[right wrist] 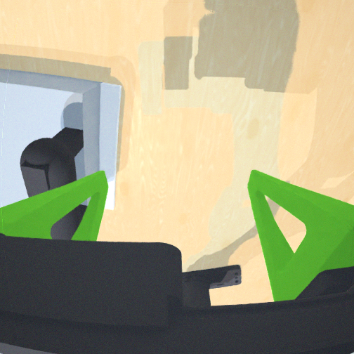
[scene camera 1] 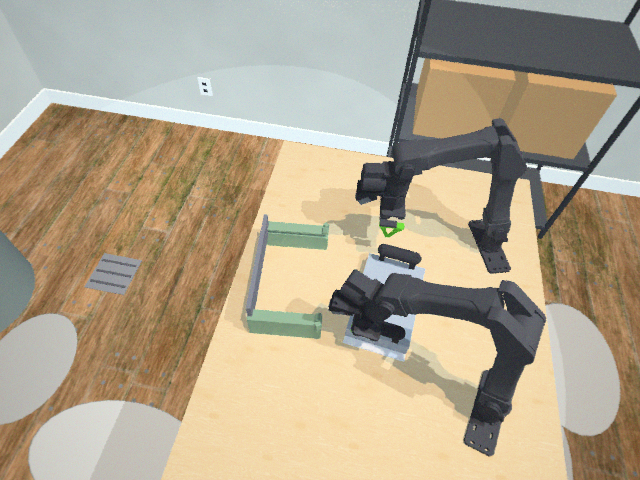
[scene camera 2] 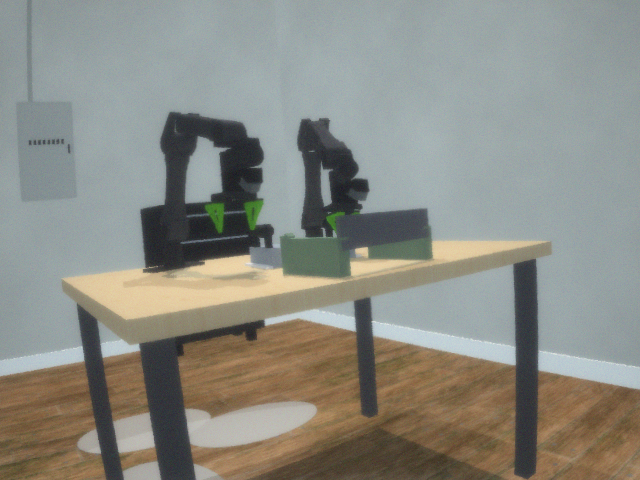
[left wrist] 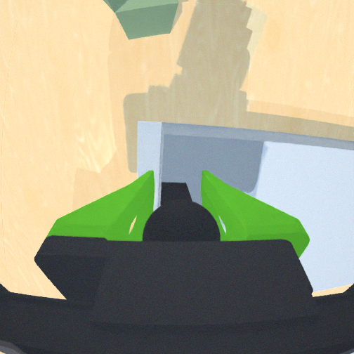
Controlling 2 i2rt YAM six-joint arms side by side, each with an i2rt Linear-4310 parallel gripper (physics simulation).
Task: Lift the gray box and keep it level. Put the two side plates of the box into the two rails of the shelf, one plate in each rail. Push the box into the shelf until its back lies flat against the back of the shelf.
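Places are measured from the left arm's base along level axes (x ahead, y left, z up), in millimetres.
Pixels of known places: left gripper, fingertip midpoint: [scene camera 1: 357,328]; right gripper, fingertip midpoint: [scene camera 1: 387,223] [scene camera 2: 236,231]; left arm's base, link origin: [scene camera 1: 487,411]; right arm's base, link origin: [scene camera 1: 488,246] [scene camera 2: 174,268].
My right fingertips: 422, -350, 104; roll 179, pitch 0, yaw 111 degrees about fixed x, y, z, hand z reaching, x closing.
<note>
For each thing: its top centre in the pictures, then the offset to it from my right fingertips, as dx, dy, dz. Level surfaces: height alone.
- gray box, top centre: [scene camera 1: 391,285] [scene camera 2: 299,221] -88, +196, +10
- far handle, top centre: [scene camera 2: 260,224] [scene camera 1: 400,250] -70, +80, +10
- wooden table, surface height: dz -104
The gray box [scene camera 1: 373,264] [scene camera 2: 264,256] [left wrist: 305,200] [right wrist: 30,110] stands level on the table. A black handle rises at each end. My left gripper [left wrist: 177,178] is shut on the near handle [scene camera 1: 391,331] [left wrist: 180,222]; its fingers are hidden in scene camera 1. My right gripper [scene camera 1: 391,229] [scene camera 2: 236,230] [right wrist: 177,178] is open and empty, above the table beyond the box's far end; the far handle [scene camera 1: 399,255] [scene camera 2: 267,232] [right wrist: 47,160] lies outside its fingers. The shelf has a dark back [scene camera 1: 258,263] [scene camera 2: 382,227] and two green rails [scene camera 1: 297,236] [scene camera 1: 284,324], left of the box in scene camera 1.
The wooden table [scene camera 1: 289,403] [scene camera 2: 170,304] carries both arms. The green rail's end [left wrist: 147,20] shows at the top of the left wrist view. A tall black rack [scene camera 1: 527,43] with cardboard boxes [scene camera 1: 465,103] stands behind the table in scene camera 1.
</note>
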